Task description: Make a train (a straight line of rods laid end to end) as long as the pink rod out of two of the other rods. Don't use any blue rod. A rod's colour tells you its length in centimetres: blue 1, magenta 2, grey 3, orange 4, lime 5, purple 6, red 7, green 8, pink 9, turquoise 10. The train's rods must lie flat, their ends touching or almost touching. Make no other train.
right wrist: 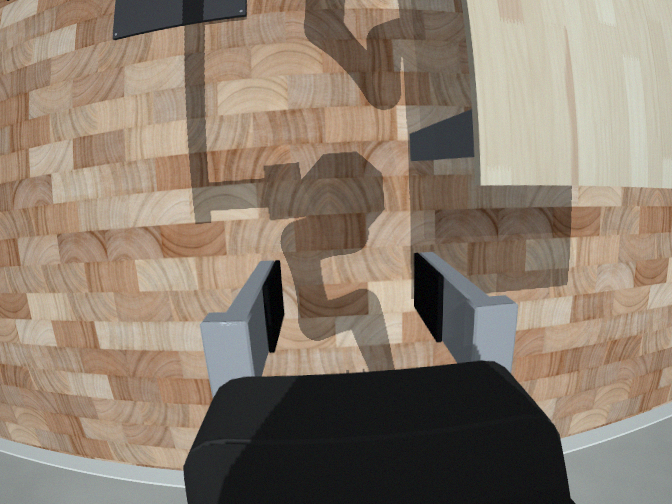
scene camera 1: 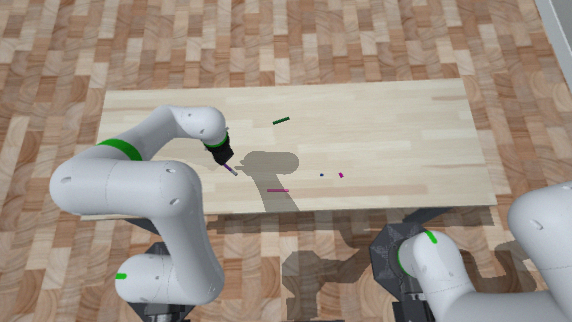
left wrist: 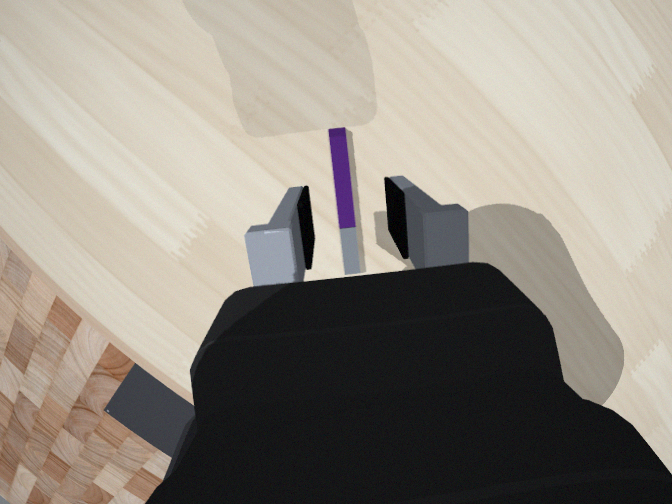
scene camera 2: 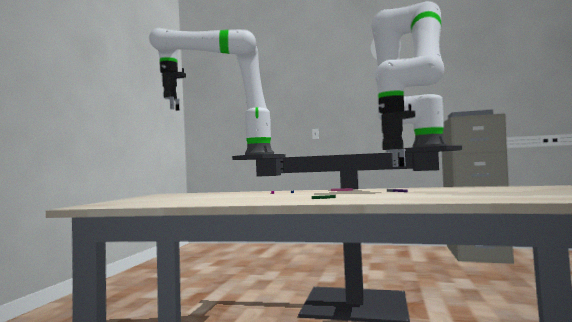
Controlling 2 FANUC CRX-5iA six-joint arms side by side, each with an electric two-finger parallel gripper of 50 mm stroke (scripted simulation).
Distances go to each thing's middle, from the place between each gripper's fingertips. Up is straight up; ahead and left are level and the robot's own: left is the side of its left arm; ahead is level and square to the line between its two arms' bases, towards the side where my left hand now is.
I see my left gripper [scene camera 2: 399, 166] 110 mm above the purple rod [left wrist: 337, 136]. The rest, counted from my left hand: grey rod [left wrist: 349, 244]: 110 mm below, 30 mm to the right, 30 mm behind.
Now: right hand 46 cm short of the grey rod, 111 cm to the right of it and 46 cm above it. From my right hand the other things lie so: purple rod (49 cm ahead, 114 cm to the left, 46 cm below).
